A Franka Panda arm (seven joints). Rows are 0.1 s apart.
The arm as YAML. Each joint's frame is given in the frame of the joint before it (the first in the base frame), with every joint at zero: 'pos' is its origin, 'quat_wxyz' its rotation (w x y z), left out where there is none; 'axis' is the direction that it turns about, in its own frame. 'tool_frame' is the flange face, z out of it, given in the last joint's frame.
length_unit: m
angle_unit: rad
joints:
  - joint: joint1
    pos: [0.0, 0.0, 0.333]
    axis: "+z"
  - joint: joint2
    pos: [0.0, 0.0, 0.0]
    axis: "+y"
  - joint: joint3
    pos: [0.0, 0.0, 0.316]
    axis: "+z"
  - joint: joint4
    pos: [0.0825, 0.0, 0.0]
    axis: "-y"
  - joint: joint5
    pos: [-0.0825, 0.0, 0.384]
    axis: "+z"
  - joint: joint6
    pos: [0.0, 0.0, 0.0]
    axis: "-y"
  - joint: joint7
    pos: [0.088, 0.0, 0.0]
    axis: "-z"
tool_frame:
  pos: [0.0, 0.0, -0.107]
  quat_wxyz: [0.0, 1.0, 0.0, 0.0]
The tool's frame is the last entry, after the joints.
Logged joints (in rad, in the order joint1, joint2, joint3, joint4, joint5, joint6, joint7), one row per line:
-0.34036, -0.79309, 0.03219, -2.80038, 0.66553, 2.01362, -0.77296
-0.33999, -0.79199, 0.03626, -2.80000, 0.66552, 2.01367, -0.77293
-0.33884, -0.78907, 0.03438, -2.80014, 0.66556, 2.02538, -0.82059
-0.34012, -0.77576, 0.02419, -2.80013, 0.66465, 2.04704, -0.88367
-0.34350, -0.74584, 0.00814, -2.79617, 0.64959, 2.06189, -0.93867
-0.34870, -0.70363, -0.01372, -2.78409, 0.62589, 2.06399, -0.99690
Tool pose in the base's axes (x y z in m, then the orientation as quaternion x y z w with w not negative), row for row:
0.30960, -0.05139, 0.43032, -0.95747, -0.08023, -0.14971, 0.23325
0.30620, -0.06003, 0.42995, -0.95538, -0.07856, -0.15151, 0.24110
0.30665, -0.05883, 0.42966, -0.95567, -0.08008, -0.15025, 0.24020
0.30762, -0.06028, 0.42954, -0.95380, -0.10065, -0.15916, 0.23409
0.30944, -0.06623, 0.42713, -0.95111, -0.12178, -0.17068, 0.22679
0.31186, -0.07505, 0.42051, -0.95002, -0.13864, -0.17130, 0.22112
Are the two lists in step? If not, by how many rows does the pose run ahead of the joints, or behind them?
The pose runs 1 row behind the joints: the pose in row i belongs to the joints in row i - 1.
